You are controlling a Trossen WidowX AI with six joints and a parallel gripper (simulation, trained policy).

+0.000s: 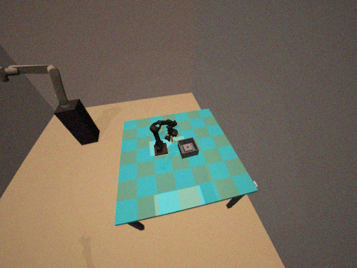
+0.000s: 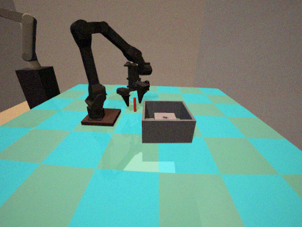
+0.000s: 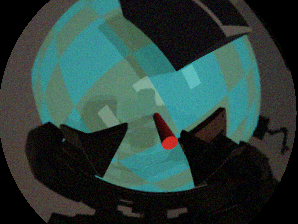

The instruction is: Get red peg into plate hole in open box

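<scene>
Now: gripper tip 10 mm to the left of the red peg and 10 mm below it. The rest, counted from my gripper tip: grey box: 150 mm ahead, 190 mm to the right, 10 mm below.
</scene>
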